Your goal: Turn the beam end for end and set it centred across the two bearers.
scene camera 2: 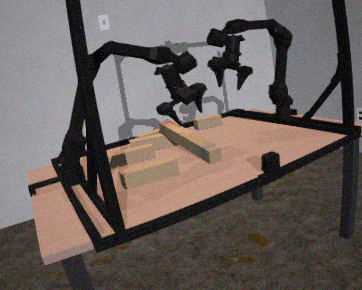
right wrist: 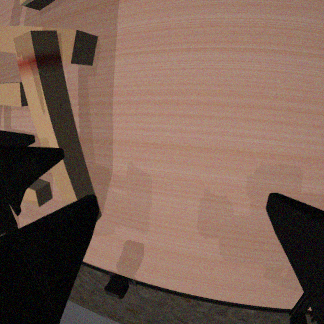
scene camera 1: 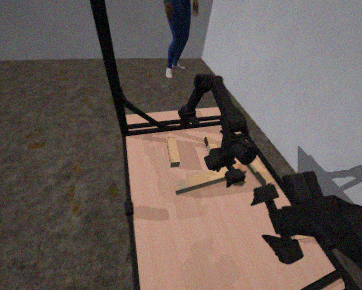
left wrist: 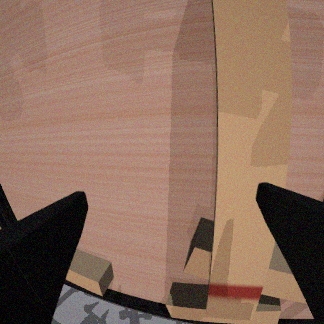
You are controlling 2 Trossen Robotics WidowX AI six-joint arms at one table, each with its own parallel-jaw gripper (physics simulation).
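Pixels of known places: left gripper, fingertip midpoint: [scene camera 2: 191, 119] [right wrist: 46, 144] [scene camera 1: 222, 179] [left wrist: 172, 196]; right gripper, fingertip midpoint: [scene camera 2: 229, 88] [right wrist: 184, 203] [scene camera 1: 257, 219]; left arm's base, origin of the base link: [scene camera 2: 74, 182] [scene camera 1: 184, 122]; right arm's base, origin of the base link: [scene camera 2: 283, 117].
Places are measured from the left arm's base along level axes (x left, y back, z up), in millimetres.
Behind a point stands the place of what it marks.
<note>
The long tan beam [scene camera 1: 202, 181] @(x -51, y -428, z 46 mm) [scene camera 2: 187, 140] @(x -47, y -392, z 39 mm) [left wrist: 250, 140] @(x 1, y -416, z 54 mm) [right wrist: 62, 120] @(x 39, y -437, z 40 mm) lies slantwise in mid-table. A red band [left wrist: 235, 292] @(x 124, y -413, z 74 mm) [right wrist: 40, 61] @(x 123, y -436, z 68 mm) marks its far end, which crosses over a block [right wrist: 84, 47] @(x 144, y -462, z 6 mm); a faint dark patch shows near its front end. Several tan blocks [scene camera 1: 173, 152] @(x -132, y -233, z 25 mm) [scene camera 2: 150, 173] @(x -148, y -203, z 7 mm) lie around; I cannot tell which two are the bearers. My left gripper [scene camera 2: 189, 114] @(x 19, y -456, z 92 mm) [left wrist: 172, 196] @(x 19, y -456, z 92 mm) is open and empty above the beam's far part. My right gripper [scene camera 1: 260, 220] @(x 23, y -645, z 171 mm) [scene camera 2: 230, 87] @(x 23, y -645, z 171 mm) [right wrist: 184, 203] @(x 23, y -645, z 171 mm) is open and empty, high above the table beside the beam.
Further blocks [scene camera 1: 260, 170] [scene camera 2: 207, 121] lie near the back edge and one more block [left wrist: 90, 267] @(x 248, y -644, z 7 mm) shows low in the left wrist view. A black frame [scene camera 2: 190, 212] @(x -375, y -195, z -29 mm) edges the table, with uprights at its corners. A small black box [scene camera 2: 270, 163] @(x -383, y -445, z 15 mm) sits on the front rail.
</note>
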